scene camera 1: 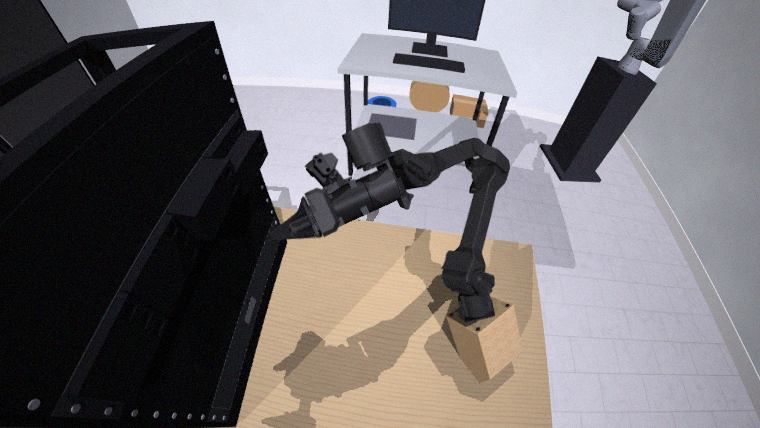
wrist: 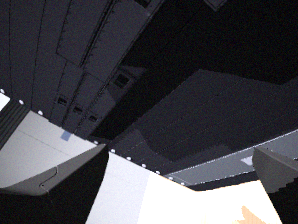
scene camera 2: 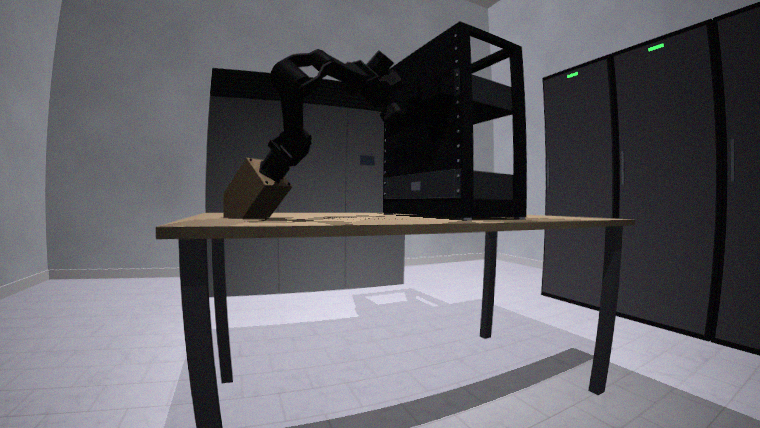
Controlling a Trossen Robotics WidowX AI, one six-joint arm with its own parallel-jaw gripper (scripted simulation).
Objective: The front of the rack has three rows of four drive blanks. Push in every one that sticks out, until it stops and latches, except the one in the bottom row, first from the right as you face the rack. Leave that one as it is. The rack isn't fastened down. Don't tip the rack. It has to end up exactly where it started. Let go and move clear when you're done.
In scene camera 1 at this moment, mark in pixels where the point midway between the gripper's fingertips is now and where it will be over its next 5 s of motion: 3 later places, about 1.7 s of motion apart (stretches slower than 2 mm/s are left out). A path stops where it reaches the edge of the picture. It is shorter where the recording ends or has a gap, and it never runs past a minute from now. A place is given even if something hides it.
My gripper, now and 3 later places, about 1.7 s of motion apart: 277,235; 288,182; 259,212; 225,206
